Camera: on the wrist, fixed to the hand. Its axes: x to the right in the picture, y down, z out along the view.
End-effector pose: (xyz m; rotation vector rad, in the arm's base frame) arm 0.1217 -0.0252 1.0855 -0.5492 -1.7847 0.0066
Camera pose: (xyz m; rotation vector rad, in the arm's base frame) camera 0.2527 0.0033 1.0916 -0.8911 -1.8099 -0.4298
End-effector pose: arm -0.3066 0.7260 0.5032 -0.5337 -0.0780 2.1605
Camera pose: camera -0.3103 0.6617 0.3855 -0.7808 -0.6205 2.1456
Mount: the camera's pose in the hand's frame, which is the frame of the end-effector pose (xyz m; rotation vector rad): -0.0076 0.0707 -0.1138 -0.4818 -0.0200 -0.0021
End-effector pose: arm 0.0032 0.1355 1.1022 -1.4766 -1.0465 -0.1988
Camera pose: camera 0.0982 0.0452 1.0736 -1.9106 -1.0612 -0.4631
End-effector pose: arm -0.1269 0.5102 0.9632 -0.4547 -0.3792 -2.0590
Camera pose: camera -0.0809 0.4309 0.8652 -0.7610 0.1140 -2.1445
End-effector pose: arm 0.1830 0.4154 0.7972 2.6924 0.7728 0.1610
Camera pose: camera 0.1890 0.3875 0.9283 2.2336 0.6340 0.2799
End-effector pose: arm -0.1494 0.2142 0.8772 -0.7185 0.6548 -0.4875
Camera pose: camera -0.2204 0.2153 0.7633 -1.1762 0.7620 -0.3240
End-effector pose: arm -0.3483 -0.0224 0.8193 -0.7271 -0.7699 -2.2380
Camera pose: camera -0.3246 -0.1406 0.7603 -0.9696 -0.2320 -2.4465
